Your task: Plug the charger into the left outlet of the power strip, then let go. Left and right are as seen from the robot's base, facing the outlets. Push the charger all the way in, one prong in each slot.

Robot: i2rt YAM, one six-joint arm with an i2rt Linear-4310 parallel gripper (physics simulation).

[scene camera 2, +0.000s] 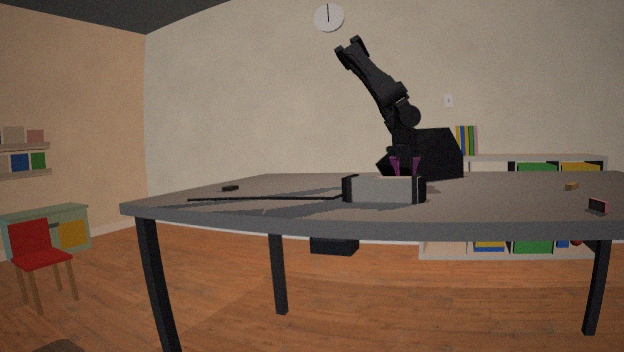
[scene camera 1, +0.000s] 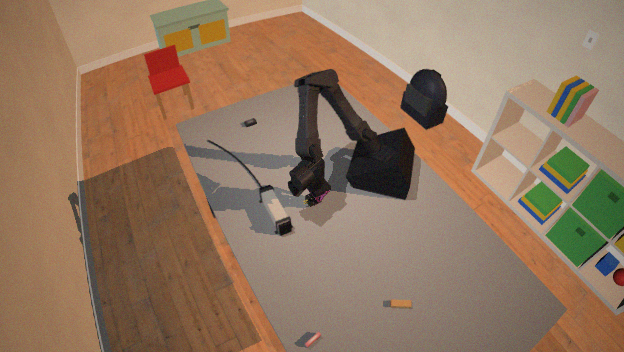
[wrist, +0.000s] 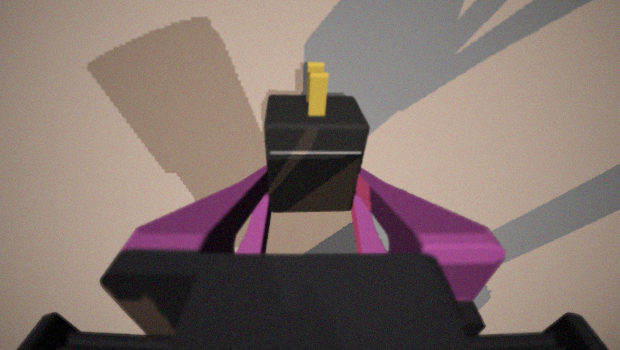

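Seen in the pictures: gripper, fingertip midpoint: [scene camera 1: 316, 197] [wrist: 311, 175]; arm's base at its link origin: [scene camera 1: 375, 151].
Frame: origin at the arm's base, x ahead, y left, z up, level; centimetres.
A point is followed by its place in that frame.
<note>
The black charger [wrist: 315, 175] @(x 30.5, y -2.4, z -7.5 cm) [scene camera 1: 312, 201] @(x 32.1, y -0.8, z -7.9 cm) is held between the magenta fingers of my gripper [wrist: 311, 175] @(x 29.0, y -2.1, z -9.4 cm) [scene camera 1: 318, 197] @(x 29.0, y -2.1, z -9.4 cm) [scene camera 2: 406, 167], which is shut on it. Its two yellow prongs [wrist: 318, 95] @(x 33.7, y -2.9, z -8.2 cm) point away from the palm, toward the top of the wrist view. The grey-white power strip [scene camera 1: 275, 206] @(x 45.1, y -6.3, z -6.2 cm) [scene camera 2: 382, 189] @(x 47.3, y -7.4, z -8.7 cm) with black ends lies on the table. In scene camera 1 the charger is beside the strip, on the robot base's side, with a gap between them. In scene camera 2 the strip hides the fingertips. The outlet slots do not show in any view.
A black cord [scene camera 1: 235, 156] @(x 41.9, y -42.8, z -11.1 cm) [scene camera 2: 265, 198] @(x 41.8, y -38.7, z -11.5 cm) runs from the strip's far end across the grey table [scene camera 1: 425, 250] @(x 12.2, y 40.9, z -11.7 cm) [scene camera 2: 325, 227] @(x 64.9, y -16.8, z -13.2 cm). A small dark block [scene camera 1: 250, 122] @(x 24.1, y -58.9, z -10.4 cm) [scene camera 2: 230, 188] @(x 26.1, y -58.2, z -10.8 cm), an orange block [scene camera 1: 401, 303] @(x 34.9, y 49.3, z -10.4 cm) [scene camera 2: 571, 186] @(x 37.9, y 47.4, z -10.8 cm) and a pinkish-red block [scene camera 1: 313, 340] @(x 64.9, y 40.5, z -9.7 cm) [scene camera 2: 598, 205] @(x 65.3, y 39.5, z -10.6 cm) lie farther off.
</note>
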